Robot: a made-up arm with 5 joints. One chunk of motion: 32 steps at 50 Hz.
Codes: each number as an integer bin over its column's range. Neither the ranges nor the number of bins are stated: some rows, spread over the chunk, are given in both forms.
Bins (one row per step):
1: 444 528 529 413 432
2: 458 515 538 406 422
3: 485 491 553 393 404
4: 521 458 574 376 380
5: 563 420 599 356 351
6: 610 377 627 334 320
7: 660 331 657 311 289
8: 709 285 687 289 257
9: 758 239 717 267 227
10: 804 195 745 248 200
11: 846 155 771 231 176
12: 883 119 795 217 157
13: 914 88 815 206 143
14: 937 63 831 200 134
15: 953 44 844 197 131
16: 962 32 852 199 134
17: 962 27 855 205 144
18: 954 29 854 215 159
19: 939 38 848 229 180
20: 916 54 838 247 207
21: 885 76 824 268 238
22: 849 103 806 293 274
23: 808 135 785 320 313
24: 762 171 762 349 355
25: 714 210 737 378 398
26: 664 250 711 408 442
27: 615 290 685 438 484
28: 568 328 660 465 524
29: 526 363 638 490 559
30: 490 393 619 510 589
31: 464 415 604 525 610
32: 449 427 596 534 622
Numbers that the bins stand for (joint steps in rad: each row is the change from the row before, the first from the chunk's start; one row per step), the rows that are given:
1: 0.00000 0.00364 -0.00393 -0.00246 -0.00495
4: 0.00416 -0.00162 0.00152 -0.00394 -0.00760
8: 0.01432 -0.01460 0.01521 -0.00743 -0.01388
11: 0.02173 -0.02436 0.02538 -0.00975 -0.01802
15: 0.02751 -0.03270 0.03423 -0.01111 -0.02031
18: 0.02757 -0.03382 0.03544 -0.01039 -0.01888
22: 0.02189 -0.02827 0.02962 -0.00727 -0.01301
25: 0.01459 -0.02023 0.02127 -0.00386 -0.00668
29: 0.00443 -0.00875 0.00928 0.00062 0.00154
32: 0.00027 -0.00394 0.00419 0.00238 0.00475
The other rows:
2: 0.00076 0.00266 -0.00284 -0.00274 -0.00546
3: 0.00222 0.00086 -0.00102 -0.00326 -0.00638
5: 0.00643 -0.00447 0.00455 -0.00475 -0.00908
6: 0.00897 -0.00770 0.00794 -0.00563 -0.01066
7: 0.01168 -0.01115 0.01158 -0.00655 -0.01225
9: 0.01697 -0.01806 0.01884 -0.00831 -0.01541
10: 0.01946 -0.02136 0.02224 -0.00907 -0.01679
12: 0.02373 -0.02707 0.02829 -0.01031 -0.01898
13: 0.02541 -0.02939 0.03071 -0.01075 -0.01970
14: 0.02665 -0.03127 0.03265 -0.01099 -0.02016
16: 0.02800 -0.03360 0.03520 -0.01103 -0.02016
17: 0.02800 -0.03397 0.03556 -0.01079 -0.01965
19: 0.02676 -0.03315 0.03471 -0.00983 -0.01781
20: 0.02551 -0.03195 0.03350 -0.00911 -0.01643
21: 0.02384 -0.03029 0.03180 -0.00827 -0.01485
23: 0.01968 -0.02586 0.02708 -0.00619 -0.01102
24: 0.01719 -0.02316 0.02429 -0.00503 -0.00888
26: 0.01189 -0.01723 0.01812 -0.00266 -0.00444
27: 0.00924 -0.01423 0.01497 -0.00146 -0.00229
28: 0.00670 -0.01138 0.01194 -0.00038 -0.00025
30: 0.00249 -0.00650 0.00697 0.00142 0.00307
31: 0.00108 -0.00484 0.00516 0.00202 0.00414

